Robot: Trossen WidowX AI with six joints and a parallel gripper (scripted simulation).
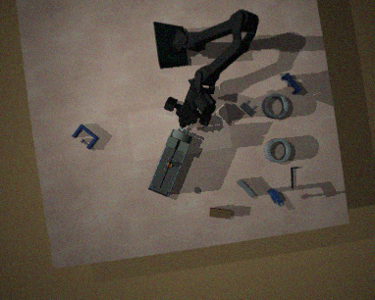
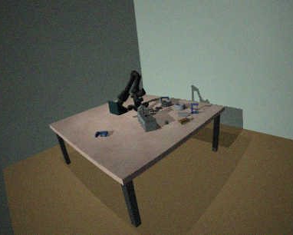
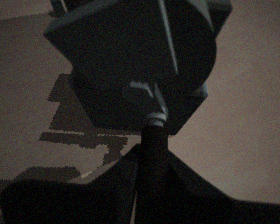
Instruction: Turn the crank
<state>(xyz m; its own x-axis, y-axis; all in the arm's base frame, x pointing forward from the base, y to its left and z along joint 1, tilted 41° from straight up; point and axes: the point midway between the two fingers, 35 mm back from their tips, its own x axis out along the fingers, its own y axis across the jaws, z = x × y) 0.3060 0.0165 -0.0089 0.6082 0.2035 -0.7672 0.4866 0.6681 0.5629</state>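
The dark handle is 20 mm behind my gripper tip, 10 mm to the left of it and 30 mm above it. From my gripper tip the other things lie so: small grey cube (270 mm ahead, 30 mm to the left, 30 mm below); then red pointer (150 mm ahead, 70 mm to the right, 40 mm above); then grey bar (290 mm ahead, 240 mm to the left, 20 mm below).
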